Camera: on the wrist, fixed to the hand. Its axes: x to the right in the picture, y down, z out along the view.
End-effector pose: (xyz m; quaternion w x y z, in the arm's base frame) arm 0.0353 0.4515 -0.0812 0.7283 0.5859 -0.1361 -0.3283
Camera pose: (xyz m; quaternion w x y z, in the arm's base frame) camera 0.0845 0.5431 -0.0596 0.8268 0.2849 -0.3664 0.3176
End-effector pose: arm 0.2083 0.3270 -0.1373 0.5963 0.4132 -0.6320 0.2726
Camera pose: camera 0.2178 0.4326 -0.1427 0.3672 -0.2354 -0.6883 0.5796
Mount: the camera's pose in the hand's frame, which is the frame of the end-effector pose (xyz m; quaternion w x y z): -0.0256 0.0450 -0.0927 0.7147 -0.1134 0.1253 0.6787
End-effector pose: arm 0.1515 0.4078 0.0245 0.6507 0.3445 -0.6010 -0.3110
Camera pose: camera 0.2413 0.4613 0.0432 0.7905 -0.1965 -0.5465 0.1944
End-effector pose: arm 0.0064 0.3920 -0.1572 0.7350 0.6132 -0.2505 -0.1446
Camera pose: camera 0.0314 0.4914 -0.1296 0.7244 0.2030 -0.4867 0.4440
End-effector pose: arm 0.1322 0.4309 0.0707 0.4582 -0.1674 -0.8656 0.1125
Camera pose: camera 0.2311 0.4660 0.0871 0.3406 -0.7732 -0.4604 0.2723
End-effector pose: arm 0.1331 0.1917 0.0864 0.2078 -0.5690 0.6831 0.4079
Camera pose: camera 0.1140 0.1346 0.1738 0.2785 0.0177 -0.8542 -0.4387
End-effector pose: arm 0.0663 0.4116 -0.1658 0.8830 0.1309 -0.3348 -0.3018
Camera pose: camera 0.1333 0.4654 -0.2282 0.8927 -0.1960 -0.1833 0.3620
